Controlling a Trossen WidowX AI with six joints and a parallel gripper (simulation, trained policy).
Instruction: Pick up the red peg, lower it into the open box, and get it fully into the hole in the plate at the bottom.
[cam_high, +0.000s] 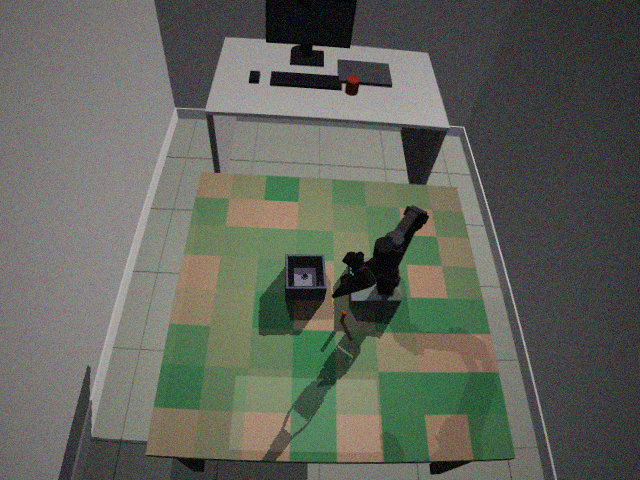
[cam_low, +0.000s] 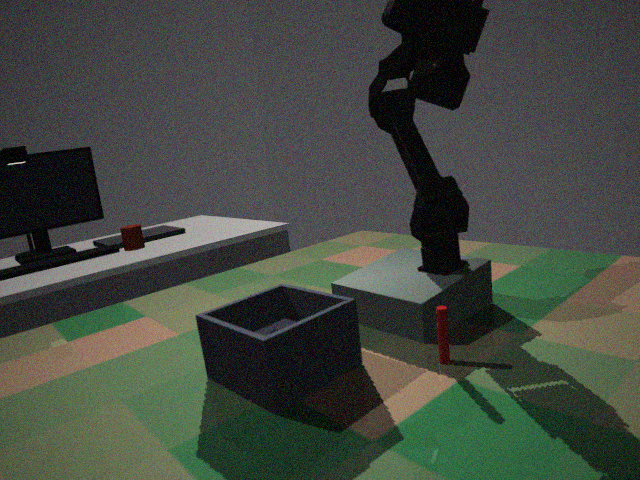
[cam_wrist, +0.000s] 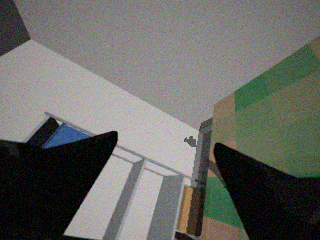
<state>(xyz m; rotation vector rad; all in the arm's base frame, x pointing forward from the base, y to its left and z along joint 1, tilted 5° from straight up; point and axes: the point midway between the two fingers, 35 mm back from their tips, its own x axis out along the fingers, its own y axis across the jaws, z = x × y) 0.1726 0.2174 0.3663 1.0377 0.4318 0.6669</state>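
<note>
My gripper tip is 380 mm above the red peg, 120 mm to the left of it and 60 mm past it. From my gripper tip the other things lie so: dark box 390 mm below, 270 mm to the right, 100 mm ahead.
</note>
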